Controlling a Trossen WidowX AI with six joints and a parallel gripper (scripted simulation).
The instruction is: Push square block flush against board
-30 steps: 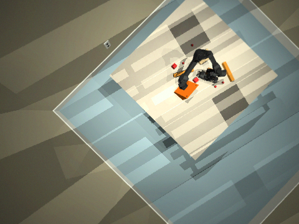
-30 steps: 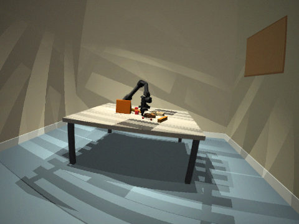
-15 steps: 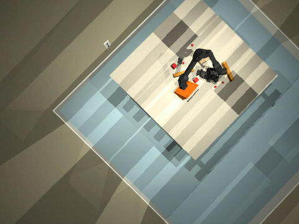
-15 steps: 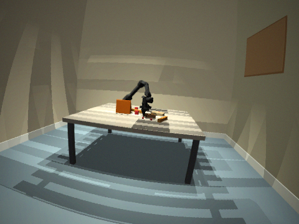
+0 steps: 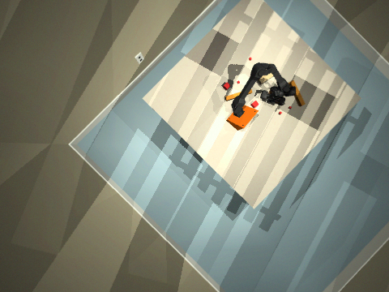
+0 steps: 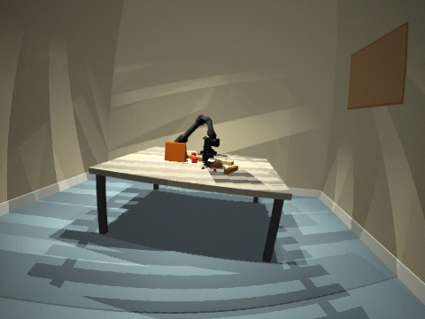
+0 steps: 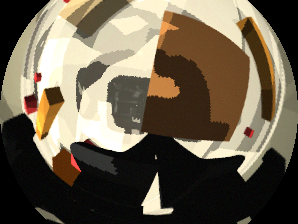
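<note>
Right now the pale tan slab is 15 cm ahead of my gripper tip, 16 cm to the left of it and 1 cm above it. From my gripper tip the other things lie so: orange square block 7 cm ahead, 1 cm to the right, 1 cm above.
</note>
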